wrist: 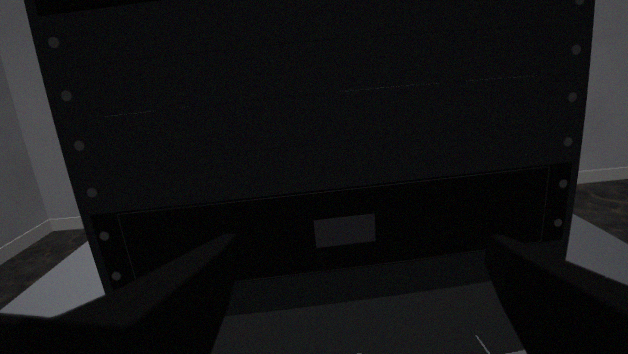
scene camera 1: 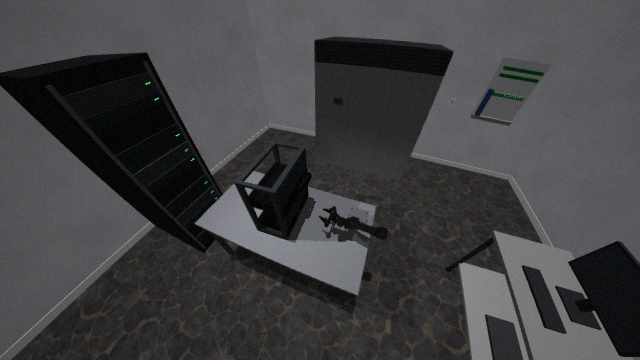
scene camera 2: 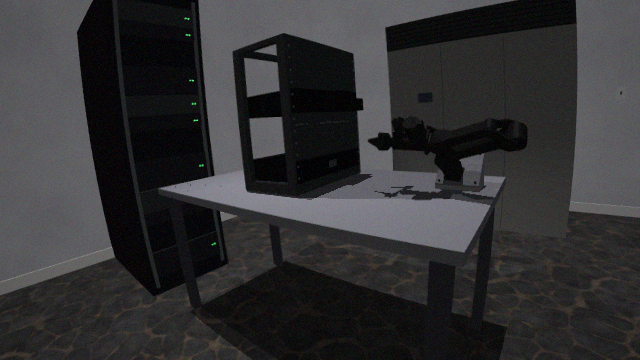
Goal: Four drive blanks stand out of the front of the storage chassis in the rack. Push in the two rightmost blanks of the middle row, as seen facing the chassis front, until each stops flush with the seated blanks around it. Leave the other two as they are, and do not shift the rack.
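Note:
The rack stands upright on the table. A black band crosses its front at mid-height, and a dark block juts out at the band's far end. The four drive blanks and their rows cannot be told apart in the dark. In the wrist view the rack front fills the middle, with a lower black unit bearing a grey label. My gripper is open and empty, in front of the rack and apart from it, lower than the jutting block.
The white table carries the rack and the arm's base. A tall server cabinet stands behind the table's left end. A large grey cabinet stands at the back. Desks with a monitor are at the right.

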